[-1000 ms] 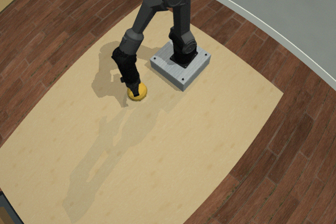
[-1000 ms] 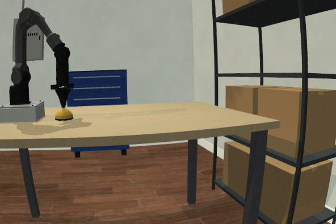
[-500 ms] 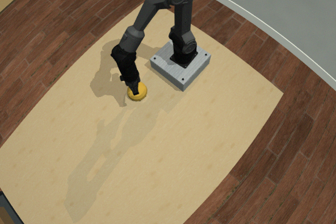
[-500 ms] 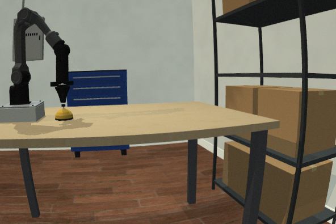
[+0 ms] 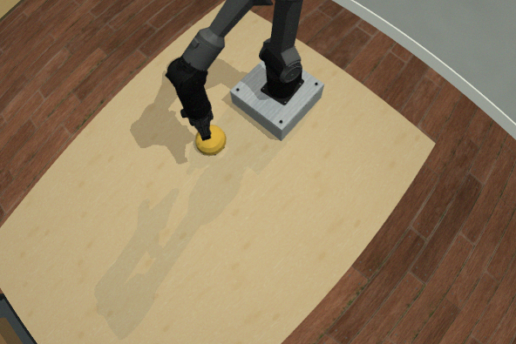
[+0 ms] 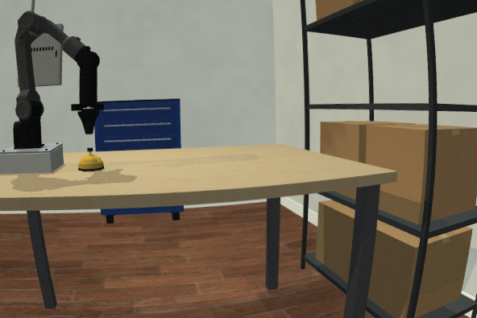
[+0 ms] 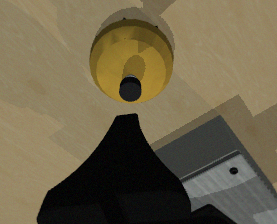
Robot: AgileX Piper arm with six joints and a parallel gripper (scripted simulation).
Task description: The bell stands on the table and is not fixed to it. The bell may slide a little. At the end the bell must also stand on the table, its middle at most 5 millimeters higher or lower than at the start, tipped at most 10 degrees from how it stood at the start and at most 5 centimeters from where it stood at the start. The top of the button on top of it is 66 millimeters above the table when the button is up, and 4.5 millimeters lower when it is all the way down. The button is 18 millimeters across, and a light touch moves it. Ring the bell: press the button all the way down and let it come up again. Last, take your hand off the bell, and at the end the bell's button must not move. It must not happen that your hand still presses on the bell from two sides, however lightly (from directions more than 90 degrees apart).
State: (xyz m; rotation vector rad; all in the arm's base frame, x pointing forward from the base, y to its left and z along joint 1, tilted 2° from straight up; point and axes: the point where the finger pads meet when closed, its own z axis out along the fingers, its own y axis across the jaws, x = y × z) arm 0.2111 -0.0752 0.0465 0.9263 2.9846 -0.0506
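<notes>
My hand is 60 mm above the button. Also, from my hand: yellow dome bell (70 mm below).
</notes>
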